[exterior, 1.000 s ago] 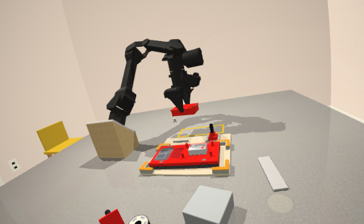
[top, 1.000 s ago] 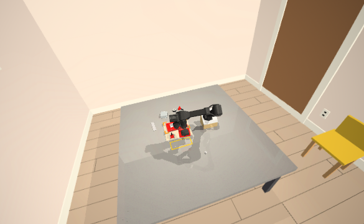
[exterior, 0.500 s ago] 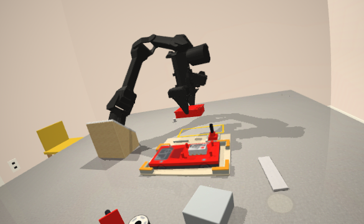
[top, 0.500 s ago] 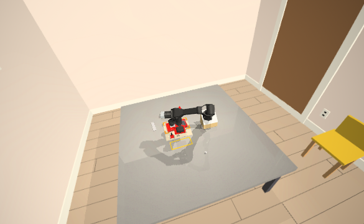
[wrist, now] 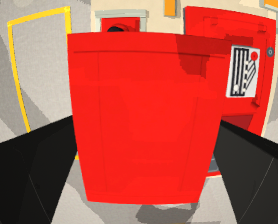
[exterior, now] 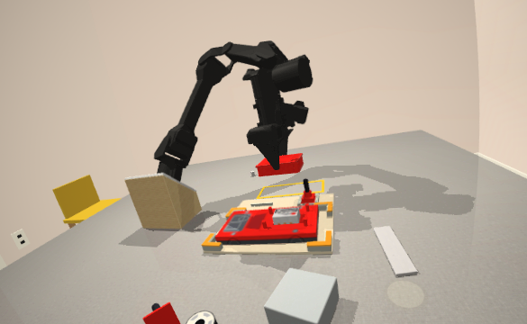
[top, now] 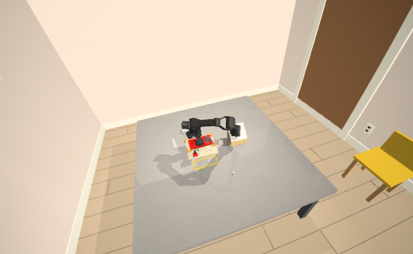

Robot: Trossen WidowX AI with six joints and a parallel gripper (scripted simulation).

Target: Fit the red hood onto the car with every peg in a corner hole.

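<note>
Now: the grey engine block 9 cm to the right of my gripper tip, 9 cm below it and 2 cm ahead of it. From my gripper tip the other things lie so: wheel: 34 cm to the right, 10 cm below, 3 cm behind; red hood: right at my gripper tip.
</note>
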